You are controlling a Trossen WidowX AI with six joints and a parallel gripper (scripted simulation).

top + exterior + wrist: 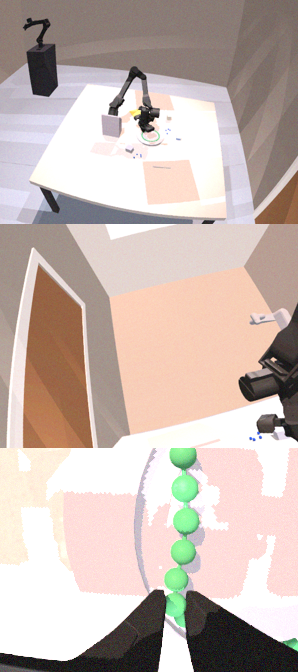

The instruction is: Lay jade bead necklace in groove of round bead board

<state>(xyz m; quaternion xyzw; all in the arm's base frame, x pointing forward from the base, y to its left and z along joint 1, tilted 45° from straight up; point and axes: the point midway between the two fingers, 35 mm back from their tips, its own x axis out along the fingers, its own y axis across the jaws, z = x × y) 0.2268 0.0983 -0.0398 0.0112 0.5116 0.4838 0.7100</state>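
Right now the round white bead board is 6 cm ahead of my gripper tip, 2 cm to the right of it and 1 cm below it. Round my gripper tip: yellow sheet 23 cm to the left, 8 cm behind, 2 cm below; blue block 27 cm ahead, 1 cm below; cream block 23 cm to the left, 18 cm ahead.
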